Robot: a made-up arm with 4 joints. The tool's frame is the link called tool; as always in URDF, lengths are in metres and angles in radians. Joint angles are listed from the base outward. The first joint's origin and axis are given. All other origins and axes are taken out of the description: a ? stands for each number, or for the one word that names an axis. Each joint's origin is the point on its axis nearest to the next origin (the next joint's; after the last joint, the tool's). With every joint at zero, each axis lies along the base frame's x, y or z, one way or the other. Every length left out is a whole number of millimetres.
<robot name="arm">
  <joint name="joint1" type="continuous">
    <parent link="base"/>
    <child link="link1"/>
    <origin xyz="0 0.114 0.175" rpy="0 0 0"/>
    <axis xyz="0 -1 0"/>
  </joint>
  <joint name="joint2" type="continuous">
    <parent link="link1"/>
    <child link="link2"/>
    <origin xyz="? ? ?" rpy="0 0 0"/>
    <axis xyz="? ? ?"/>
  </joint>
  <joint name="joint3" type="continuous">
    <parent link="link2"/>
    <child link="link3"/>
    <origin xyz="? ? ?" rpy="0 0 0"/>
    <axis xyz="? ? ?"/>
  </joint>
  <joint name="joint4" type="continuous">
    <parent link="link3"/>
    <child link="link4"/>
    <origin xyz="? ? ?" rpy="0 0 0"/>
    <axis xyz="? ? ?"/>
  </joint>
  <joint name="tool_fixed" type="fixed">
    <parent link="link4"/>
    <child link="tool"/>
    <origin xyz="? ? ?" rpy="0 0 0"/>
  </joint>
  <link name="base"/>
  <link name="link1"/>
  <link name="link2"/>
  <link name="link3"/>
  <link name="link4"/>
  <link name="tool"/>
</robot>
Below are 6 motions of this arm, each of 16 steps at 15 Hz.
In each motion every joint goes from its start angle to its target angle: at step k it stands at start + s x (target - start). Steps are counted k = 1, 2, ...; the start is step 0. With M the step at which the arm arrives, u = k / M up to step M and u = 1 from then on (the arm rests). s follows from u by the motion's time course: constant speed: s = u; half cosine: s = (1 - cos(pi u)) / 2; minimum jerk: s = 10 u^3 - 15 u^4 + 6 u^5.
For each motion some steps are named. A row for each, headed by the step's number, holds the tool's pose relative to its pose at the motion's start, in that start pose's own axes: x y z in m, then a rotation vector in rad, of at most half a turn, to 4 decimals.
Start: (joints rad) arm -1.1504 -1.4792 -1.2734 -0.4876
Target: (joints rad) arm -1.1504 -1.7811 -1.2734 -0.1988
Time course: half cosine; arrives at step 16
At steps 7, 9, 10, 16:
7: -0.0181 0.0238 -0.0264 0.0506 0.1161 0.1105
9: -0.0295 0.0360 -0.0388 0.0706 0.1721 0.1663
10: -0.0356 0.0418 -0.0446 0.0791 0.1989 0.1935
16: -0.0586 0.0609 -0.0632 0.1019 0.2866 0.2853

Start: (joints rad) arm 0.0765 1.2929 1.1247 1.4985
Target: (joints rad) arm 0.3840 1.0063 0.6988 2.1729
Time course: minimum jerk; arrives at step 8
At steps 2, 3, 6, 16:
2: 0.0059 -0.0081 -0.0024 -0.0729 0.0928 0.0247
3: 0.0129 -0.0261 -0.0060 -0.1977 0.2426 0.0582
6: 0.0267 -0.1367 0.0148 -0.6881 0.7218 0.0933
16: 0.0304 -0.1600 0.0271 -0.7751 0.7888 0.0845

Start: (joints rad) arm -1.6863 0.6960 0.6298 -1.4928
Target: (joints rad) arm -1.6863 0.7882 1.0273 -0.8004
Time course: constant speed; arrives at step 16
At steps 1, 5, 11, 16:
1: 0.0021 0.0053 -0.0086 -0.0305 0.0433 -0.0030
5: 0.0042 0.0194 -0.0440 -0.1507 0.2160 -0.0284
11: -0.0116 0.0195 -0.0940 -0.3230 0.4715 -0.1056
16: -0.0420 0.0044 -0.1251 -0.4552 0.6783 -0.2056

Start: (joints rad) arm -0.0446 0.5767 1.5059 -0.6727
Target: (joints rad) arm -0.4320 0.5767 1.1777 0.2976
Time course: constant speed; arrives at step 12
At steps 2, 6, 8, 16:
2: 0.0136 0.0419 -0.0306 -0.0169 0.1316 0.0773
6: 0.0154 0.1245 -0.0971 -0.0926 0.4020 0.2236
8: 0.0037 0.1609 -0.1314 -0.1511 0.5399 0.2893
16: -0.0414 0.2147 -0.1965 -0.3075 0.8180 0.3976

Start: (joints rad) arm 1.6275 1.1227 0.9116 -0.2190
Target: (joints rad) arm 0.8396 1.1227 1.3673 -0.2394
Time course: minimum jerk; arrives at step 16
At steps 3, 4, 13, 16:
3: -0.0101 0.0114 0.0106 -0.0382 -0.0186 -0.0142
4: -0.0219 0.0246 0.0221 -0.0806 -0.0403 -0.0303
13: -0.2545 0.2700 0.0989 -0.6659 -0.4935 -0.2692
16: -0.2700 0.2849 0.0963 -0.6947 -0.5260 -0.2816

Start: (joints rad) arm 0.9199 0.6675 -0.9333 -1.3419
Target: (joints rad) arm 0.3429 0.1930 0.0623 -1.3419
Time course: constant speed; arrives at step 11
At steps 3, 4, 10, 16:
3: 0.0307 -0.0358 -0.0298 -0.1312 0.1545 -0.0619
4: 0.0417 -0.0485 -0.0416 -0.1758 0.2071 -0.0777
10: 0.1082 -0.1342 -0.1397 -0.4472 0.5292 -0.1199
16: 0.1178 -0.1499 -0.1612 -0.4925 0.5834 -0.1179

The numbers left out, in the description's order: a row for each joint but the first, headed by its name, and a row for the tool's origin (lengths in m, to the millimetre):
joint2: xyz 0.096 0 0.337, axis 0 0 -1
joint3: xyz -0.359 0.114 0, axis 0 0 -1
joint4: xyz -0.079 -0.17 0, axis 0 1 0
tool: xyz 0.331 0 0.066

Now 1 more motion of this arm.
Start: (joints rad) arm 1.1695 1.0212 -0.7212 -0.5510
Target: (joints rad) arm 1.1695 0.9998 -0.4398 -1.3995
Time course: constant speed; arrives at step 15
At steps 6, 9, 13, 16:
6: -0.0586 -0.0088 0.1173 -0.0690 -0.3391 -0.0785
9: -0.1004 -0.0044 0.1691 -0.1137 -0.5081 -0.1092
13: -0.1662 0.0117 0.2273 -0.1832 -0.7322 -0.1399
16: -0.2023 0.0240 0.2509 -0.2218 -0.8436 -0.1503

